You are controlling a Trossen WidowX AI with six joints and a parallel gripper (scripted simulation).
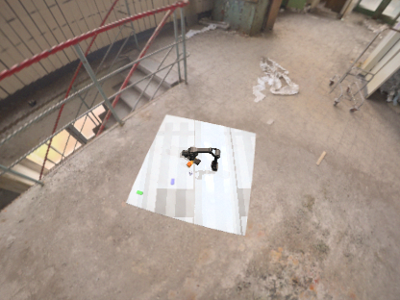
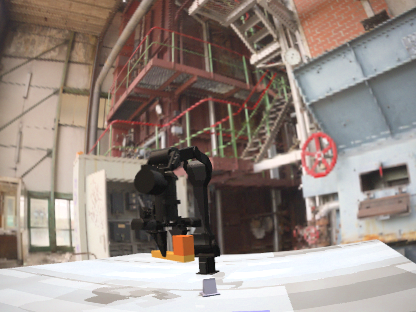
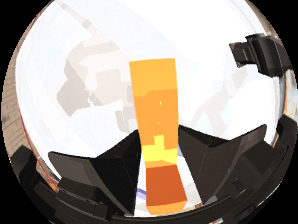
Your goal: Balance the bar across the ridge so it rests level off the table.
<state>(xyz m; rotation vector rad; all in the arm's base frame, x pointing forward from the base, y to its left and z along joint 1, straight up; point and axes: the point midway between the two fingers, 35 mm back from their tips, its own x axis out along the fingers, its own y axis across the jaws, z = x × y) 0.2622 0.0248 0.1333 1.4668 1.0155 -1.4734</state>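
The bar lies 1 cm ahead of my gripper tip, 3 cm to the left of it and 2 cm above it. The rest, counted from my gripper tip: green block: 48 cm ahead, 48 cm to the left, 9 cm below; purple block: 16 cm ahead, 25 cm to the left, 9 cm below.
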